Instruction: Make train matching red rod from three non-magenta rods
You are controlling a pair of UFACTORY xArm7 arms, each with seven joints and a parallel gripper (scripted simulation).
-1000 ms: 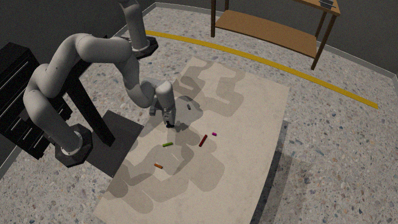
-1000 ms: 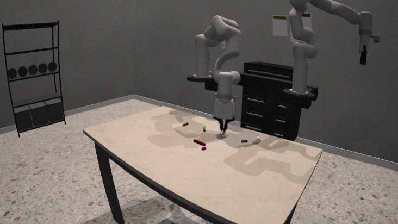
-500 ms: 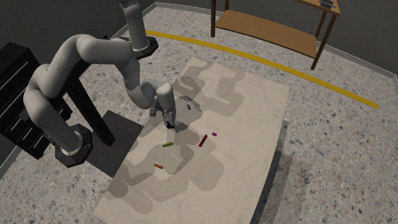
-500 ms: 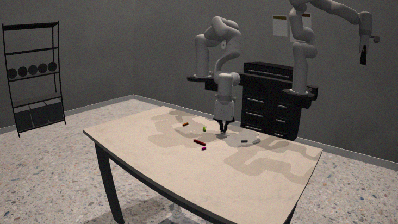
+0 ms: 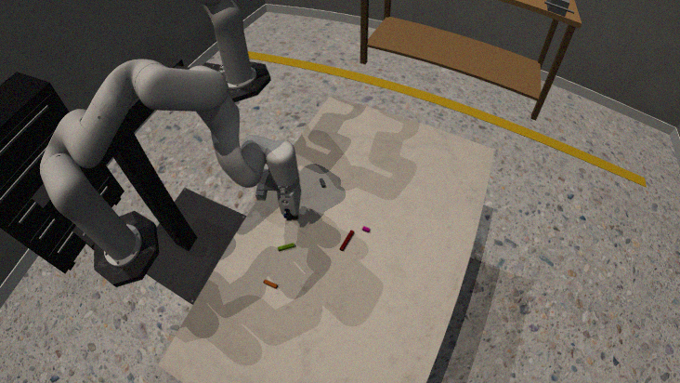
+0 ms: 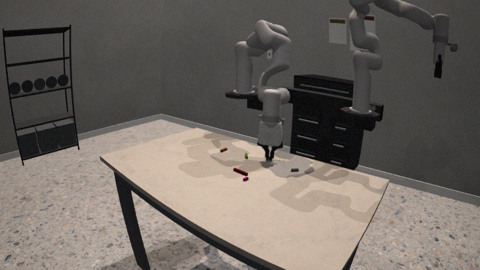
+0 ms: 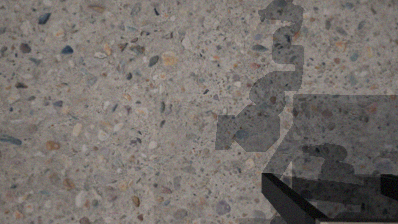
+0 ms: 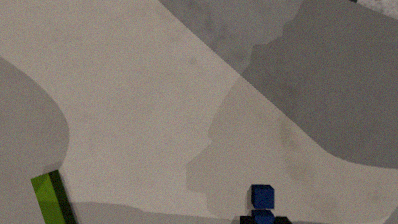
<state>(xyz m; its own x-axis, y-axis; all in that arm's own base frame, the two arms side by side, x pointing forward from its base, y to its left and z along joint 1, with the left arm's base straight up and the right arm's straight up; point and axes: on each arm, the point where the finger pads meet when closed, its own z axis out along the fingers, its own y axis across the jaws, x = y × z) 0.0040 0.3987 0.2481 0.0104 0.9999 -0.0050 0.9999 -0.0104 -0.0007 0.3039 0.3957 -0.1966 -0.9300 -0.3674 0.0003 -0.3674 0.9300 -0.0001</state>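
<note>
Right now my right hand is 110 mm to the left of the lime rod, 20 mm short of it and 20 mm above it. Also, from my right hand: red rod (180 mm ahead, 30 mm to the right, 20 mm below); grey rod (150 mm to the left, 40 mm ahead, 20 mm below); magenta rod (220 mm ahead, 20 mm to the left, 20 mm below).
</note>
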